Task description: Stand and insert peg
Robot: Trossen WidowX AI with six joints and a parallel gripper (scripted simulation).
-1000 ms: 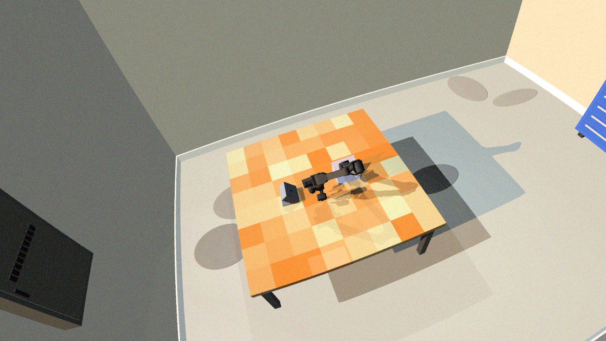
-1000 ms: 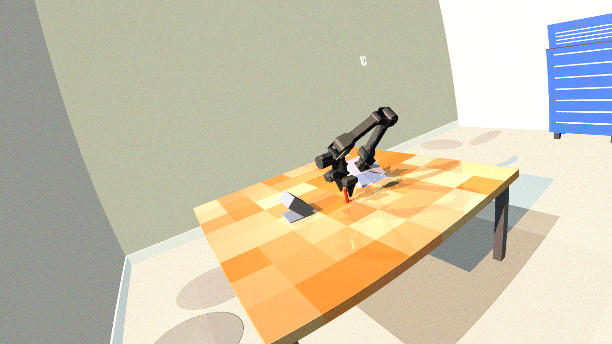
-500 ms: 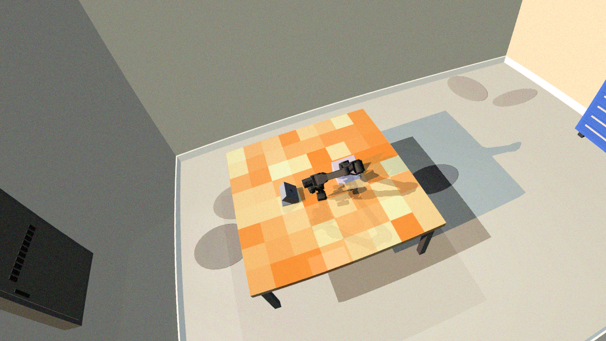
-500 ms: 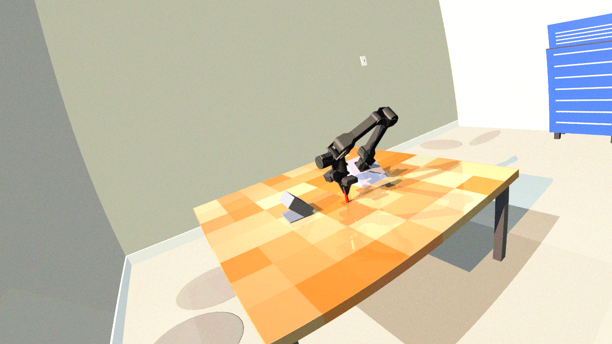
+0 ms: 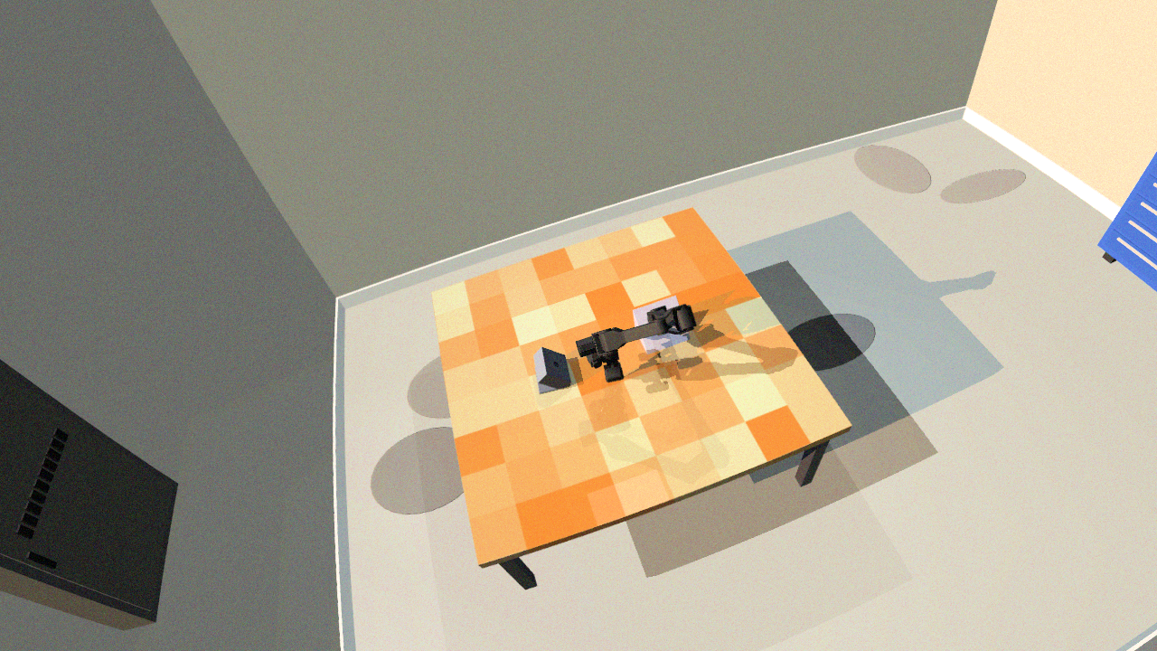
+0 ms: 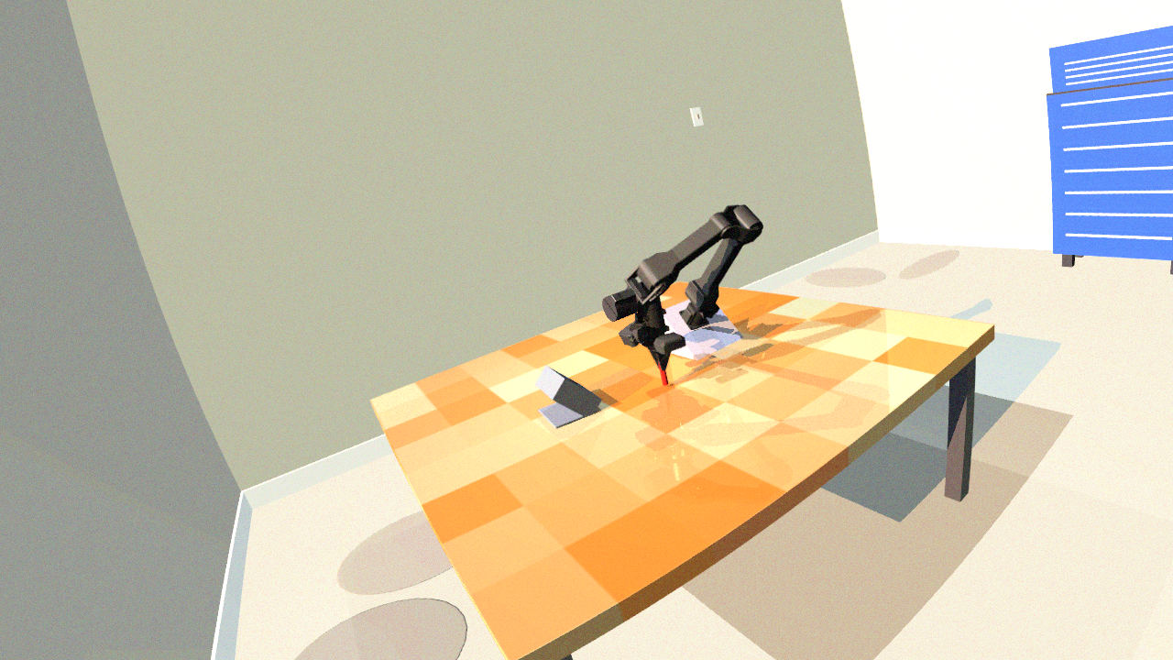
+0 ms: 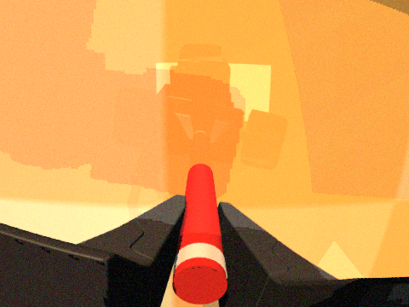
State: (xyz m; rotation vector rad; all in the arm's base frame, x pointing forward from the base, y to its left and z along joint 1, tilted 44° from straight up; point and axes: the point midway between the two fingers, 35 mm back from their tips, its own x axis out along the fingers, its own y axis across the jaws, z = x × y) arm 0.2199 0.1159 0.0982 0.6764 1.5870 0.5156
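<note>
Right now my gripper tip is 21 cm short of the dark sloped panel and 10 cm to the left of it. From my gripper tip the other things lie so: red peg: 2 cm above.
</note>
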